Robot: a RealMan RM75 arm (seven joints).
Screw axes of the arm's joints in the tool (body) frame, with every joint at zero. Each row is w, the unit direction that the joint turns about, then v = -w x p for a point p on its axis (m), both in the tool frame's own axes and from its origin. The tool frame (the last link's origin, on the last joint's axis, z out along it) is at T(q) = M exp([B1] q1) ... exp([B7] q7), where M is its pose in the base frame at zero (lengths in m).
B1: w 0 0 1 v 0 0 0
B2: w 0 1 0 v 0.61 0 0
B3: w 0 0 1 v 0 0 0
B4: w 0 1 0 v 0.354 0 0
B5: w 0 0 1 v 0 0 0
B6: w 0 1 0 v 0.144 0 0
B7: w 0 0 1 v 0 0 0
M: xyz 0 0 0.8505 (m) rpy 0 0 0 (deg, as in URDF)
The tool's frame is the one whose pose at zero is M.
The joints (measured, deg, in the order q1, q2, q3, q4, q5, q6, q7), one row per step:
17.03 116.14 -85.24 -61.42 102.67 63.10 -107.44
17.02 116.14 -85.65 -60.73 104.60 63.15 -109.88
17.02 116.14 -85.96 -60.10 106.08 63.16 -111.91
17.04 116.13 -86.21 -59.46 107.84 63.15 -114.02
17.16 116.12 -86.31 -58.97 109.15 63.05 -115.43
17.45 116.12 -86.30 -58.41 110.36 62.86 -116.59
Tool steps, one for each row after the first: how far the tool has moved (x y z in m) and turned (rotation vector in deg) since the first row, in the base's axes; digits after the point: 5 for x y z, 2 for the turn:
-0.00084 -0.00048 -0.00049 0.85 0.66 1.14
-0.00098 -0.00077 -0.00098 1.60 1.07 1.99
-0.00142 -0.00060 -0.00072 2.55 1.70 2.79
-0.00198 0.00030 -0.00009 3.34 2.21 3.24
-0.00281 0.00211 0.00071 4.12 2.74 3.50

